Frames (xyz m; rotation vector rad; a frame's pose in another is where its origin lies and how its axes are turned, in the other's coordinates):
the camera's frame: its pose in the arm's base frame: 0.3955 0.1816 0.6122 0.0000 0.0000 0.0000
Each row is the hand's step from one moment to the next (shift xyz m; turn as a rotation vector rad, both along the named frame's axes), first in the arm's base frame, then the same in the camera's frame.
Working: the arm's base frame: its pose in the camera's frame: -0.3955 -0.1816 -0.6122 0.0000 0.0000 0.0000

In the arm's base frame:
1: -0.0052 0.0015 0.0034 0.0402 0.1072 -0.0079
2: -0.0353 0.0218 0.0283 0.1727 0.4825 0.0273
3: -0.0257 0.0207 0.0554 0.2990 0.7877 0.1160
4: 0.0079 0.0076 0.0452 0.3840 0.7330 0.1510
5: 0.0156 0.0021 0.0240 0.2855 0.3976 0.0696
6: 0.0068 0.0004 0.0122 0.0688 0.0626 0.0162
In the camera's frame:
1: -0.0052 0.0015 0.0034 0.0402 0.1072 -0.0079
2: -0.0353 0.0218 0.0283 0.1727 0.4825 0.0273
3: -0.0257 0.0207 0.0554 0.2990 0.7877 0.1160
4: 0.0079 0.0076 0.0452 0.3840 0.7330 0.1510
5: 0.0156 0.0021 0.0240 0.2855 0.3976 0.0696
6: 0.0068 0.0004 0.0122 0.0688 0.0626 0.0162

